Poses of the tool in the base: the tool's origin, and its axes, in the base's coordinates. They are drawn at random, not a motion.
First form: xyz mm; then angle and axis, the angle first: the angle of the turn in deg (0 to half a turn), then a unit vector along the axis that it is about.
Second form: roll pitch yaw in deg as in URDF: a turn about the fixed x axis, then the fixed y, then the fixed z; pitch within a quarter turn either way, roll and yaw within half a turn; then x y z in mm. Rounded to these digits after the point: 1 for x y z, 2 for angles.
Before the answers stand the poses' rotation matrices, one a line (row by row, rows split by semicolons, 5 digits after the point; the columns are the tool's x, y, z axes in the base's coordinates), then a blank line. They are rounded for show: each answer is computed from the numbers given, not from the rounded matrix.
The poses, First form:
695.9, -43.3, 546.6, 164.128, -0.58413, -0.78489, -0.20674
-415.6, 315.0, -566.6, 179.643, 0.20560, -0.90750, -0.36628
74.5, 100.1, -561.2, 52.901, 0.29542, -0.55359, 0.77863
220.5, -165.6, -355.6, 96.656, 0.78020, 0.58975, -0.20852
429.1, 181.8, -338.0, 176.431, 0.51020, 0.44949, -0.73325
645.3, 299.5, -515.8, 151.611, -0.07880, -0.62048, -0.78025
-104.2, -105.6, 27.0, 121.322, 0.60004, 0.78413, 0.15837
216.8, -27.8, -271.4, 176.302, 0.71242, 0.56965, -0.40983
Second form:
-0.29247 0.95602 0.02226; 0.84293 0.24674 0.47810; 0.45158 0.15860 -0.87802
-0.91544 -0.37088 -0.15627; -0.37545 0.64713 0.66352; -0.14496 0.66608 -0.73166
0.63782 -0.68593 -0.35027; 0.55614 0.72480 -0.40667; 0.53281 0.06459 0.84376
0.56336 0.72057 0.40423; 0.30634 0.27221 -0.91217; -0.76732 0.63771 -0.06739
-0.47796 0.50386 -0.71950; 0.41257 -0.59437 -0.69030; -0.77546 -0.62678 0.07621
-0.86807 0.46288 -0.17944; -0.27907 -0.15604 0.94751; 0.41059 0.87258 0.26463
0.02738 0.57982 0.81428; 0.85040 0.41466 -0.32385; -0.52542 0.70133 -0.48173
0.01611 0.83724 -0.54659; 0.78438 -0.34959 -0.51238; -0.62007 -0.42048 -0.66235

169.76, -26.85, 109.14, 695.9, -43.3, 546.6
137.69, 8.33, -157.70, -415.6, 315.0, -566.6
4.38, -32.20, 41.09, 74.5, 100.1, -561.2
96.03, 50.11, 28.54, 220.5, -165.6, -355.6
-83.07, 50.85, 139.20, 429.1, 181.8, -338.0
73.13, -24.24, -162.18, 645.3, 299.5, -515.8
124.48, 31.70, 88.16, -104.2, -105.6, 27.0
-147.59, 38.32, 88.82, 216.8, -27.8, -271.4

